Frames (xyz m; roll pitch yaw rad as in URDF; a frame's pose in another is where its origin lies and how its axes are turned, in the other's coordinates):
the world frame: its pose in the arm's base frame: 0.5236 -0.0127 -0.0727 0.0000 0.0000 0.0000
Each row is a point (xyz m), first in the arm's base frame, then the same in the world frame.
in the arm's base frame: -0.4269 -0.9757 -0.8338
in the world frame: -0.9505 -0.9630 -0.7611
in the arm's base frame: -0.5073 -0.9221 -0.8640
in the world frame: -1.0309 -0.9094 -0.7913
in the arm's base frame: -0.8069 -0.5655 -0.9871
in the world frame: -1.3305 -0.5528 -0.9144
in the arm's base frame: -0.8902 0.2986 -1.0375
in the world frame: -1.4138 0.3113 -0.9648
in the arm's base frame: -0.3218 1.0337 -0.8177
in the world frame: -0.8454 1.0464 -0.7450
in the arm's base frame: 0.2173 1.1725 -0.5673
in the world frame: -0.3063 1.1852 -0.4946
